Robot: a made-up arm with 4 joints.
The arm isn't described. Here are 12 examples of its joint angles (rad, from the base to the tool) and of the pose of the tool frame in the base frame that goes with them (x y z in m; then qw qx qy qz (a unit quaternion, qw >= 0)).
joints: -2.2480 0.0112 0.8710 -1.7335
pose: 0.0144 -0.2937 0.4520 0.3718 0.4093 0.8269 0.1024
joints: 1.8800 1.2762 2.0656 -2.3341
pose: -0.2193 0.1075 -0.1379 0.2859 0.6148 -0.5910 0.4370
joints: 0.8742 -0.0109 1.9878 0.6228
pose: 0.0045 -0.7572 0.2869 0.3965 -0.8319 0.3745 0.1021
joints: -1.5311 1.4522 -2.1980 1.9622
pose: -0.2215 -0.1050 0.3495 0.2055 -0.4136 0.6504 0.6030
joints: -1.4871 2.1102 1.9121 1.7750
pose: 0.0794 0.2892 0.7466 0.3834 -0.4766 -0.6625 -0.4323
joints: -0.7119 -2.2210 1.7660 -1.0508
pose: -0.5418 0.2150 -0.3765 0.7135 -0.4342 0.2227 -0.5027
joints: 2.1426 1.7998 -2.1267 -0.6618
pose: 0.2403 0.3758 0.0572 0.2388 -0.4664 -0.7091 0.4718
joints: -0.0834 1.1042 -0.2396 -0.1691
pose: 0.1653 0.1874 -0.1797 0.8465 0.1240 -0.0443 0.5159
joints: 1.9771 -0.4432 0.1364 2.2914
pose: -0.0371 -0.1091 0.5639 0.5325 0.0313 -0.8148 0.2270
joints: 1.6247 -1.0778 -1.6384 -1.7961
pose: 0.1330 -0.2948 0.3956 0.5518 -0.4343 -0.4237 -0.5722
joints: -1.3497 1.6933 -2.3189 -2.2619
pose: -0.0292 0.3091 0.5266 0.6060 0.6771 -0.4175 0.0014
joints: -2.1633 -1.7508 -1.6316 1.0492
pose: -0.0936 0.1216 0.0831 0.0771 0.5093 -0.7068 0.4850
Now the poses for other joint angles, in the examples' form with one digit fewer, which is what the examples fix.
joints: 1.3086 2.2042 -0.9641 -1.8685
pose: 0.030 0.412 0.262 0.499 0.787 0.287 -0.223
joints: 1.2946 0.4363 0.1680 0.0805
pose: -0.400 -0.153 -0.109 0.763 0.056 0.603 0.224
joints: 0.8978 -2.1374 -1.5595 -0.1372
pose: -0.001 -0.128 0.376 0.547 -0.014 -0.445 -0.709
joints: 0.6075 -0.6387 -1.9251 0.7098
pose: 0.090 0.073 0.453 0.587 0.787 0.128 -0.139
